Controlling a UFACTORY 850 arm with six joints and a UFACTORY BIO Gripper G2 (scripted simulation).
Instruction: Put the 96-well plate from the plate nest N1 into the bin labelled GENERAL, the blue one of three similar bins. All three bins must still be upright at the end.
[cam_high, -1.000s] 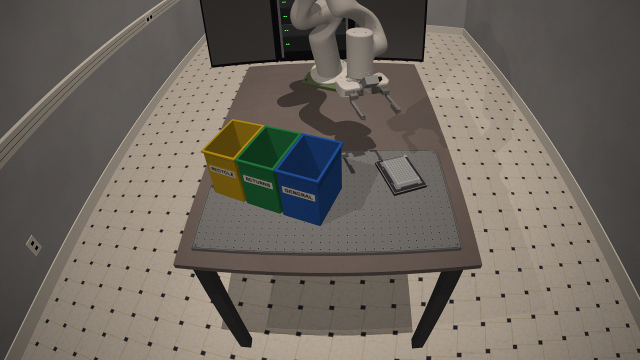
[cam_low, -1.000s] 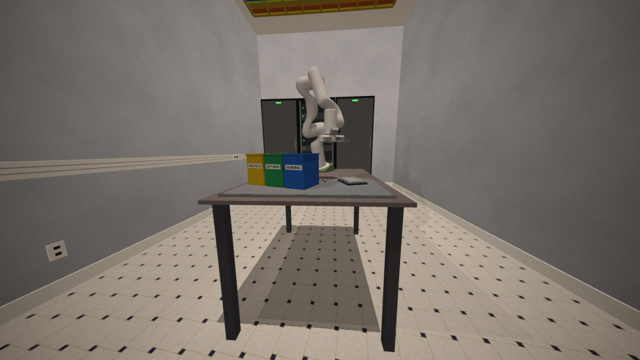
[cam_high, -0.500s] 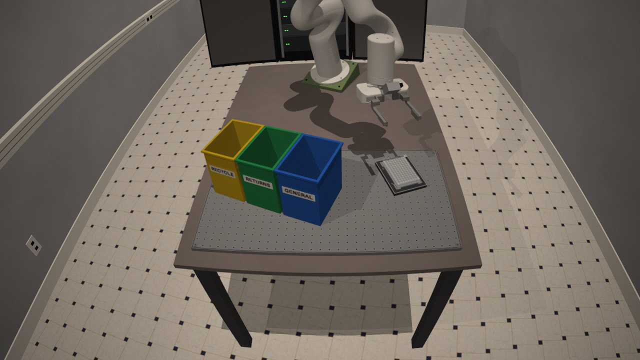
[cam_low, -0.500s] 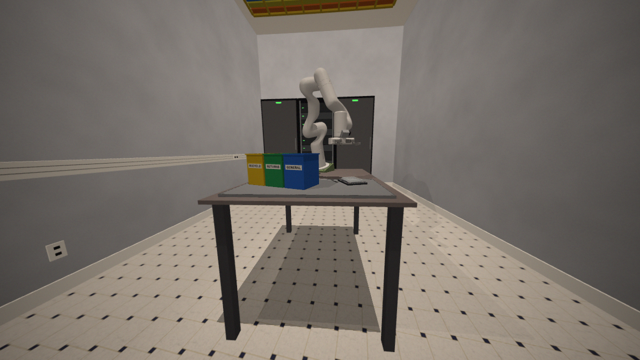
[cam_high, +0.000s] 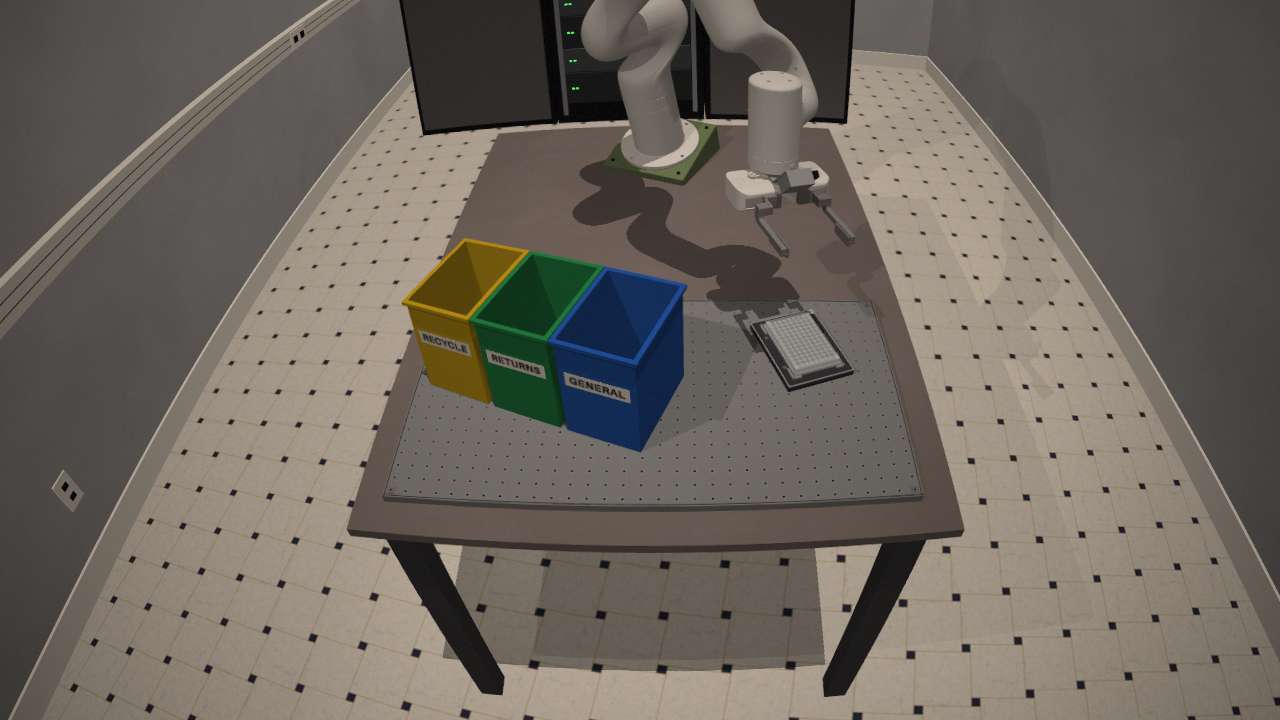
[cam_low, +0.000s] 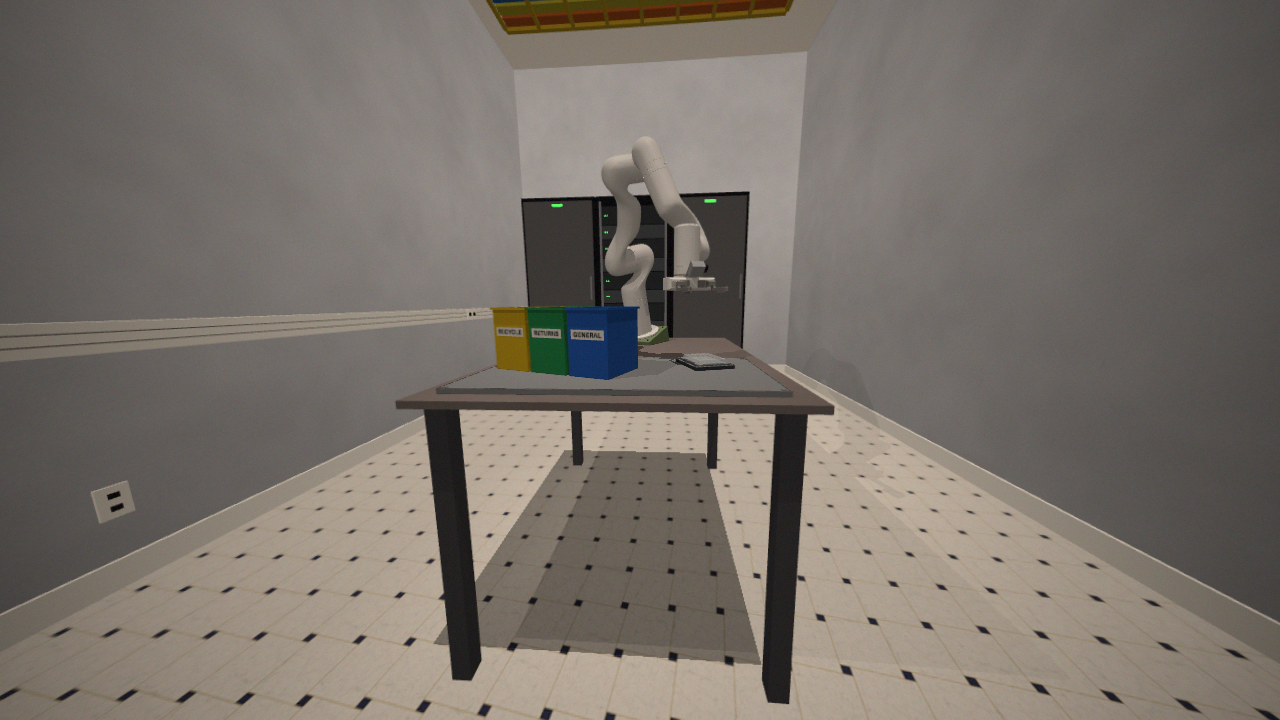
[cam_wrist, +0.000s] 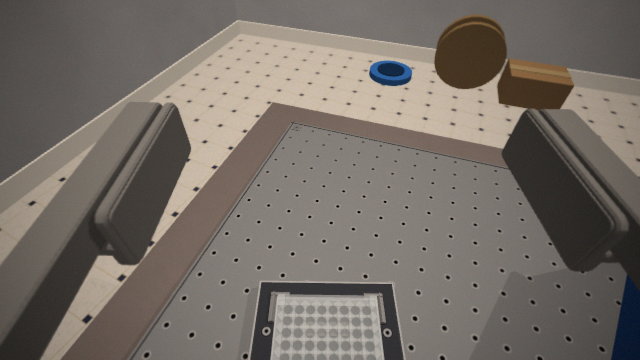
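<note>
Right now the clear 96-well plate is 21 cm below my hand. The rest, counted from my hand: blue bin labelled GENERAL: 14 cm ahead, 27 cm to the right, 14 cm below; green returns bin: 11 cm ahead, 40 cm to the right, 14 cm below; black plate nest N1: 22 cm below.
</note>
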